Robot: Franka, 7 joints.
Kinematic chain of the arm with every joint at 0, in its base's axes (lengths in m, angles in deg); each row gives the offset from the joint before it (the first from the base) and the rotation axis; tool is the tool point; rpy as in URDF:
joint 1: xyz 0 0 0.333 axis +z
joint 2: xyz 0 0 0 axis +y
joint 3: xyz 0 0 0.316 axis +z
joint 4: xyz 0.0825 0 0 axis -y
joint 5: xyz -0.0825 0 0.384 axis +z
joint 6: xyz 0 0 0 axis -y
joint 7: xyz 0.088 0 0 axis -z
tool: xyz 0 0 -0.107 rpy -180 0 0
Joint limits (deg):
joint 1: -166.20..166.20
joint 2: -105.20..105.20
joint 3: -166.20..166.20
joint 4: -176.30..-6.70
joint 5: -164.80..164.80
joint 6: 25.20..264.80
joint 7: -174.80..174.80
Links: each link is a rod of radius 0.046 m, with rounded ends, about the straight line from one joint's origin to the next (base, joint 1, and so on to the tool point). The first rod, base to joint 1, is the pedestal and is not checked.
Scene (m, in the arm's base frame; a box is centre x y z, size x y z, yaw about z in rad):
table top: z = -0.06
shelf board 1: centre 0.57 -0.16 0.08 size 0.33 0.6 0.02 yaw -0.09
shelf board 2: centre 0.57 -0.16 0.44 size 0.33 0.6 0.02 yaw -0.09
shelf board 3: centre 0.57 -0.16 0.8 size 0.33 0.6 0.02 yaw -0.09
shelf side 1: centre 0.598 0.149 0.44 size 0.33 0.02 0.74 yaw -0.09
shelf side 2: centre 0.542 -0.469 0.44 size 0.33 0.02 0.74 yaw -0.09
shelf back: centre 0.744 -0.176 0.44 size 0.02 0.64 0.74 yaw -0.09
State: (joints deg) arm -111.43 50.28 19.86 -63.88 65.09 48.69 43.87
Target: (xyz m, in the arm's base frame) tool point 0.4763 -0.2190 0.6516
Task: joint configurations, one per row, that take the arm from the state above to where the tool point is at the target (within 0.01 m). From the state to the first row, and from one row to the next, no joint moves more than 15 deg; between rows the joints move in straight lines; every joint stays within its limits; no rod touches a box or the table.
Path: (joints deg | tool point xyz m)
1: -105.90 36.13 20.65 -72.31 60.89 43.99 43.87 | 0.1027 -0.6018 0.4791
2: -100.37 21.98 21.45 -80.74 56.69 39.29 43.87 | 0.1738 -0.5181 0.5510
3: -94.85 7.83 22.24 -89.18 52.50 34.60 43.87 | 0.2254 -0.4176 0.6038
4: -89.32 -6.32 23.03 -97.61 48.30 29.90 43.87 | 0.2548 -0.3087 0.6371
5: -83.79 -20.48 23.83 -106.04 44.10 25.20 43.87 | 0.2614 -0.1996 0.6516
6: -81.17 -5.60 33.04 -96.00 50.66 30.17 43.87 | 0.3483 -0.2146 0.6415
7: -78.55 9.27 42.26 -85.96 57.23 35.14 43.87 | 0.4221 -0.2151 0.6402
8: -75.92 24.15 51.47 -75.91 63.79 40.12 43.87 | 0.4763 -0.2190 0.6516

